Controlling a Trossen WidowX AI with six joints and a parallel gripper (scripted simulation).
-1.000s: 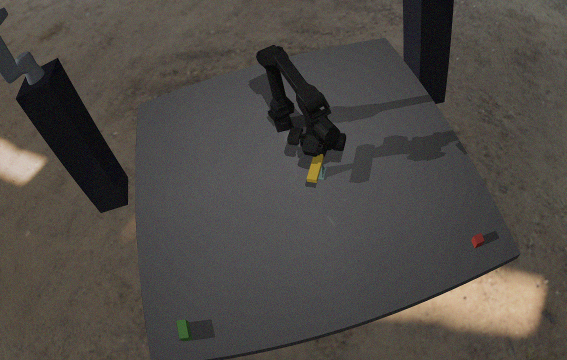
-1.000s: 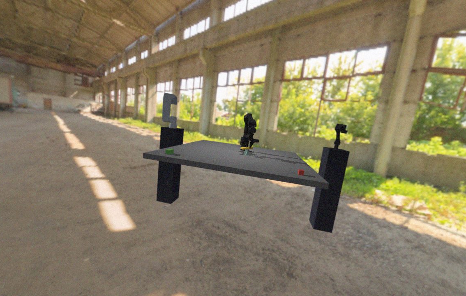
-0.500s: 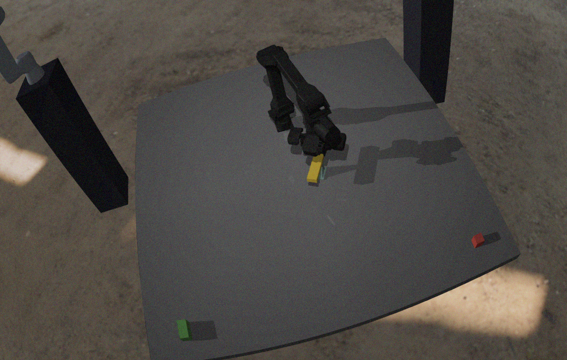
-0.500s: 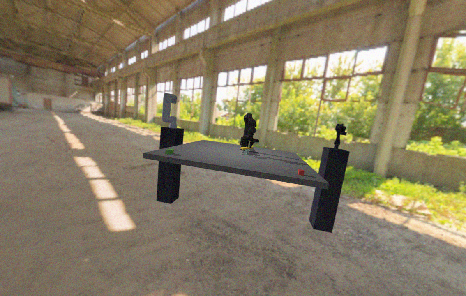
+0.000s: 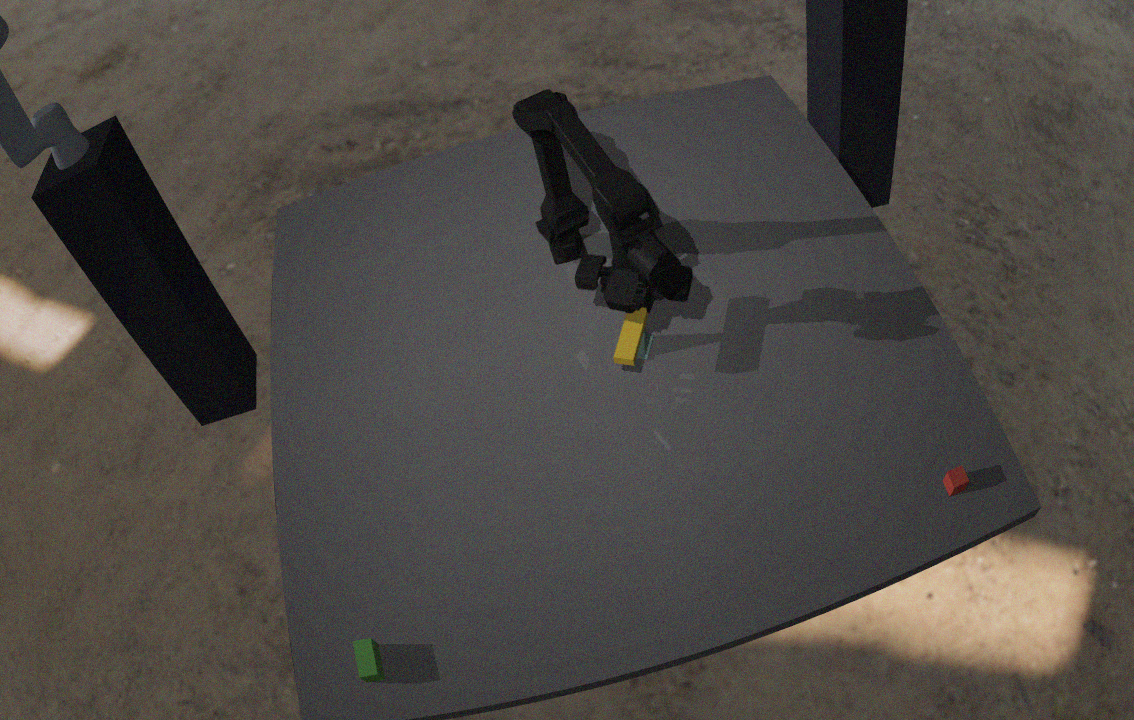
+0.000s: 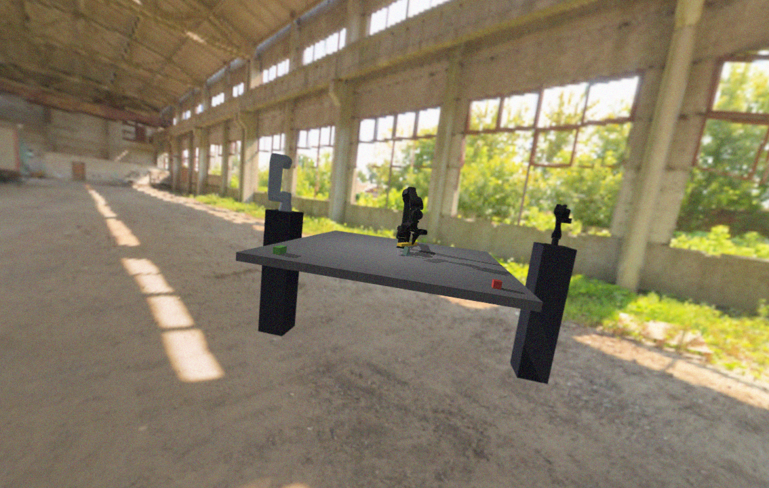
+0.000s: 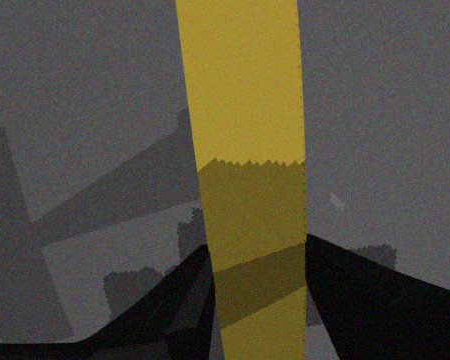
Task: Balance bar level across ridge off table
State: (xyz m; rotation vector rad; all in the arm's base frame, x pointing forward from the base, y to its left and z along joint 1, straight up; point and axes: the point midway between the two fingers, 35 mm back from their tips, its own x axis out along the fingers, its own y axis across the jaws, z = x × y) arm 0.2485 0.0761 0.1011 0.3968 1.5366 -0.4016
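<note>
The yellow bar lies 20 mm ahead of my gripper tip and 10 mm to the right of it. Also, from my gripper tip: red block 490 mm ahead, 420 mm to the left, 50 mm below; then green block 490 mm ahead, 580 mm to the right, 50 mm below.
</note>
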